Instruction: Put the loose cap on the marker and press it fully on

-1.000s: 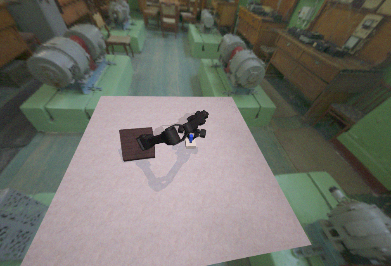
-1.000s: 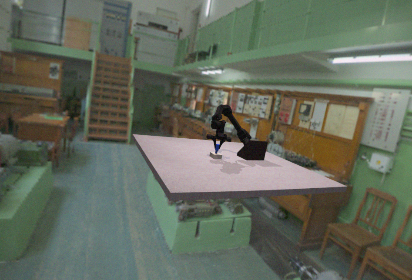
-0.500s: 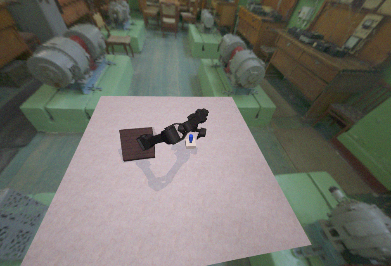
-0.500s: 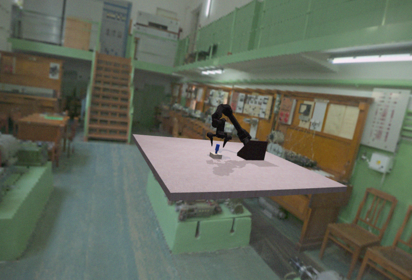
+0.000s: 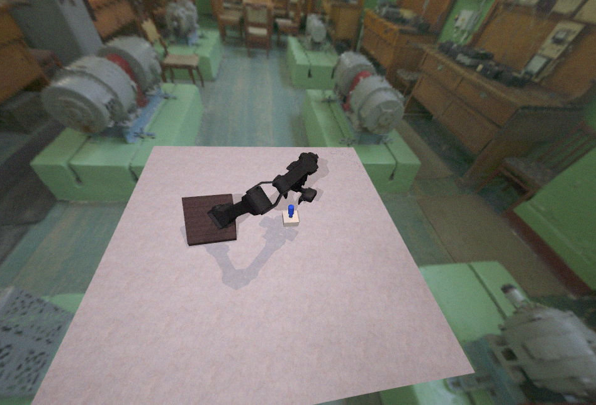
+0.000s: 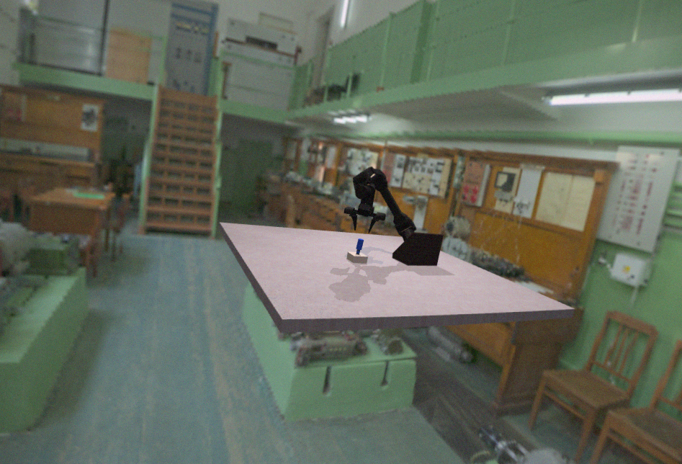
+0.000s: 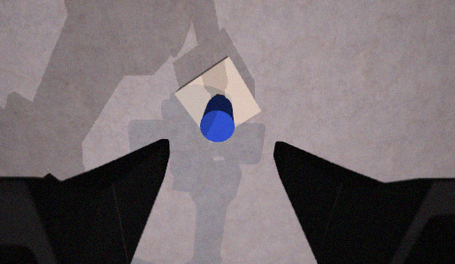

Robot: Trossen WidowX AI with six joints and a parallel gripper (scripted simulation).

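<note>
Right now the blue cap is 60 mm below my gripper tip.
</note>
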